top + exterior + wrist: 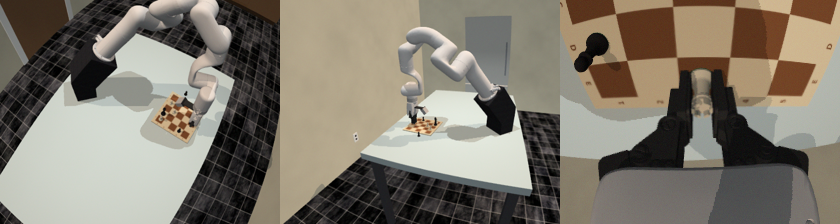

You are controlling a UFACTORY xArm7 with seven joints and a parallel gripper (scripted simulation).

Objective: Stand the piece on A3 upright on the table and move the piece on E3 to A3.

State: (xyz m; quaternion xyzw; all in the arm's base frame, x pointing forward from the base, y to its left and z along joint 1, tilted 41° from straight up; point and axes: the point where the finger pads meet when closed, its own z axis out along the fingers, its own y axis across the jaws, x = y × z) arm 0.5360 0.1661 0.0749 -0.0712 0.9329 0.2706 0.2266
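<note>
My hand is 14 cm past the tall black piece and 8 cm to the left of it. The rest, counted from my hand: white piece (1 cm below); chessboard (8 cm behind, 3 cm below, 2 cm to the right).
</note>
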